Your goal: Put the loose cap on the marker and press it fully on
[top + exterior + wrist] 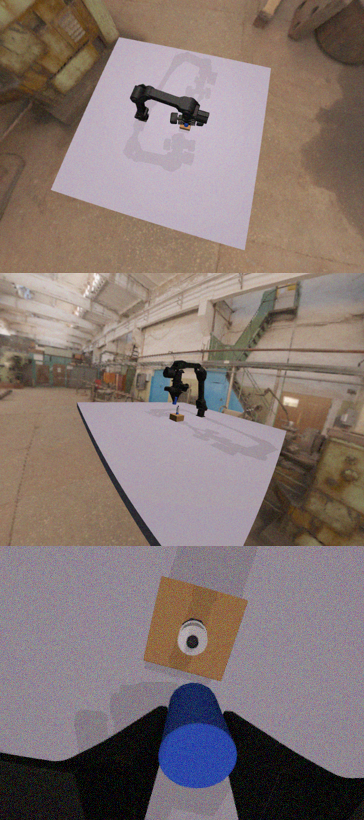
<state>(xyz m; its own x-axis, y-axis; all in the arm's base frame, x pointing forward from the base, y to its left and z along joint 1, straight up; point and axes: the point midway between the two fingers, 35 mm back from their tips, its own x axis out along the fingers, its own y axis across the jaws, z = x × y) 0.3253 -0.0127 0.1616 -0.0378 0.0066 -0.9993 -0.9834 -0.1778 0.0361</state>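
My gripper tip is now 1 cm past the holder block, 3 cm to the right of it and 11 cm above it. Round my gripper tip: blue cap (1 cm above).
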